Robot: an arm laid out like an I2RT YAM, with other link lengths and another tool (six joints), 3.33 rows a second.
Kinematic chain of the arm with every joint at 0, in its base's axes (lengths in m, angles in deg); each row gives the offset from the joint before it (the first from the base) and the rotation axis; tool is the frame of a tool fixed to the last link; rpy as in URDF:
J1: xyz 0 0 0.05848 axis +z
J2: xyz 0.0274 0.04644 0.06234 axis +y
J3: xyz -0.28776 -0.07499 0 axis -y
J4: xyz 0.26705 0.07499 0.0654 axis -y
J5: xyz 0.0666 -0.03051 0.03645 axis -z
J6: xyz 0.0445 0 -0.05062 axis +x
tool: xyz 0.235 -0.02 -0.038 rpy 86.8 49.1 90
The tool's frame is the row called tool.
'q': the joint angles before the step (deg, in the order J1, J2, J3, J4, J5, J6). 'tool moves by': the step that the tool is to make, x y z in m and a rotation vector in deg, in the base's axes. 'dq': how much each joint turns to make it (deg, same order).
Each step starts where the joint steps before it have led.
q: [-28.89, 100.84, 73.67, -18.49, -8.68, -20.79]
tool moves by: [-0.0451, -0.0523, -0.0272, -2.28, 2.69, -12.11]
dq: [-2.75, 0.20, -4.91, 4.25, 8.89, 4.45]
